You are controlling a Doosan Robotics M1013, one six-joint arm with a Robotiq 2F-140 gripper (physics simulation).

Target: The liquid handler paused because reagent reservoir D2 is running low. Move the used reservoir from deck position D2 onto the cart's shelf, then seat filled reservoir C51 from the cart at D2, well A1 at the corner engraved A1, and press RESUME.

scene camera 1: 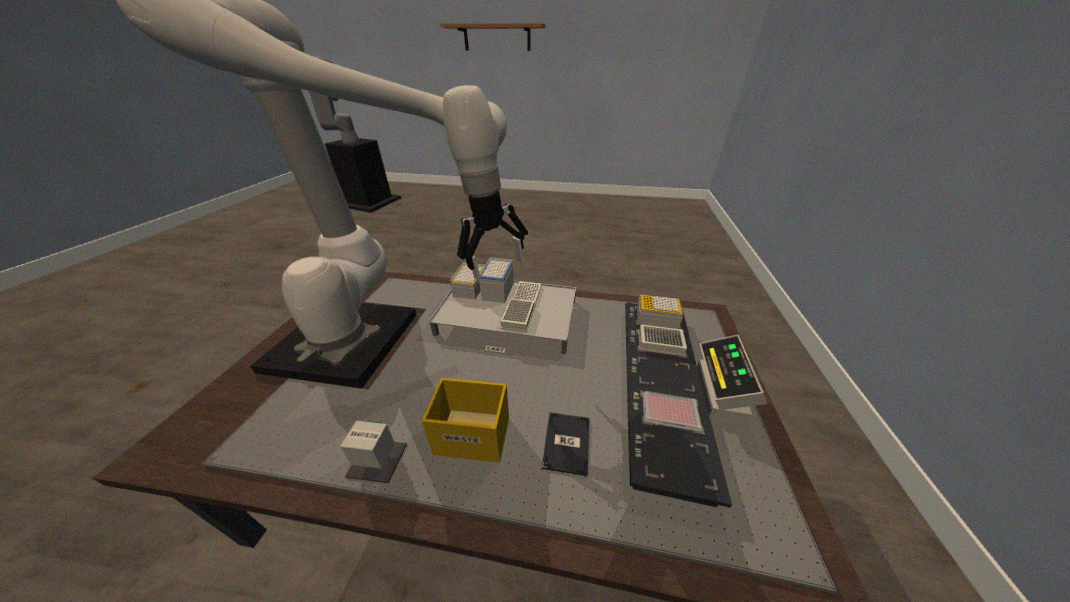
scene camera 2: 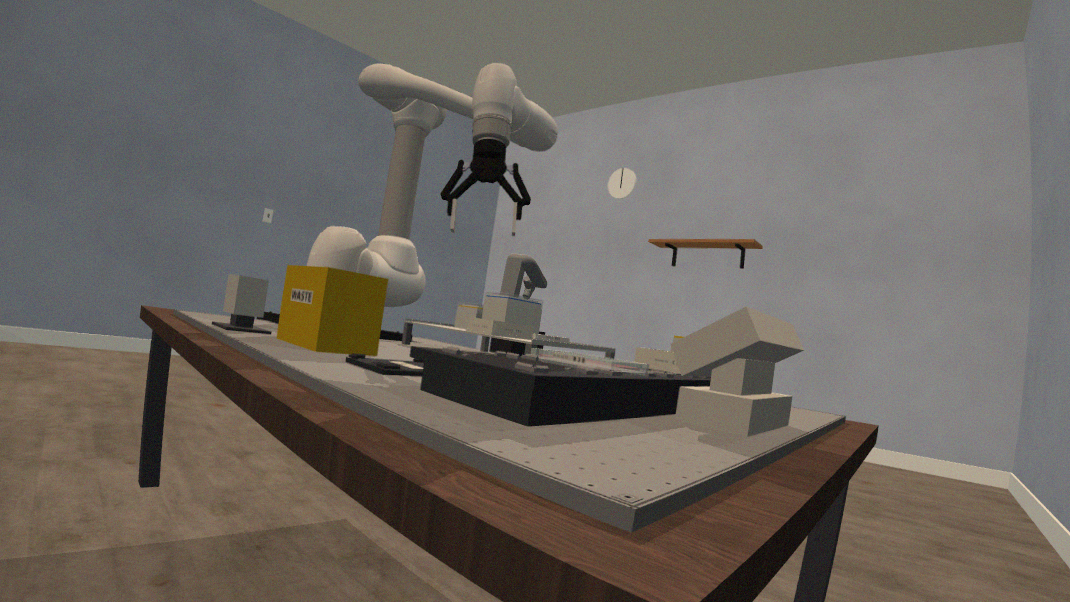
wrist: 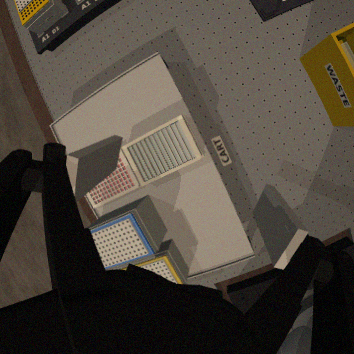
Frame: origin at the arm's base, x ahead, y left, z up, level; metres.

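Seen in the pictures: gripper, fingertip midpoint: [scene camera 1: 499,269] [scene camera 2: 482,232] [wrist: 189,175]; arm's base, link origin: [scene camera 1: 340,340].
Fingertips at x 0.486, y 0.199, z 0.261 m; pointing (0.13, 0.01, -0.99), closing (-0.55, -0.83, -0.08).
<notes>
Offsets run from my fingertips to a thing's top centre. "spot": to the spot under its first point.
My gripper [scene camera 1: 495,257] [scene camera 2: 483,230] [wrist: 189,175] is open and empty, pointing down high above the cart [scene camera 1: 549,321] [wrist: 215,215]. On the cart's shelf, a pale ribbed reservoir @(0.018 m ahead, 0.071 m left, 0.190 m down) [scene camera 1: 517,314] [wrist: 162,150] lies nearer the CART label, end to end with a pale plate with reddish wells @(0.007 m back, 0.203 m left, 0.207 m down) [scene camera 1: 527,292] [wrist: 112,185]. No C51 label is readable. A pale reservoir @(0.466 m ahead, 0.136 m left, 0.203 m down) [scene camera 1: 662,339] with a dark slatted top sits at D2 on the black deck [scene camera 1: 658,374] [scene camera 2: 478,381] [wrist: 65,27]. The white RESUME block @(0.103 m back, 0.458 m right, 0.177 m down) [scene camera 1: 366,443] [scene camera 2: 245,295] stands on the table's near-left part in scene camera 1.
Blue-rimmed @(0.113 m back, 0.183 m left, 0.123 m down) [scene camera 1: 496,280] [wrist: 120,242] and yellow-rimmed @(0.219 m back, 0.163 m left, 0.157 m down) [scene camera 1: 463,277] [wrist: 165,270] tip boxes stand on the cart. An orange tip box @(0.444 m ahead, 0.258 m left, 0.169 m down) [scene camera 1: 660,306] is at D1, a pink plate @(0.510 m ahead, 0.108 m right, 0.220 m down) [scene camera 1: 671,411] at D4. A yellow waste bin @(0.070 m ahead, 0.323 m right, 0.146 m down) [scene camera 1: 467,438] [scene camera 2: 329,308] [wrist: 325,95], RG pad @(0.292 m ahead, 0.254 m right, 0.267 m down) [scene camera 1: 566,460] and display @(spot: 0.632 m ahead, 0.020 m left, 0.165 m down) [scene camera 1: 731,370] [scene camera 2: 737,344] also stand here.
</notes>
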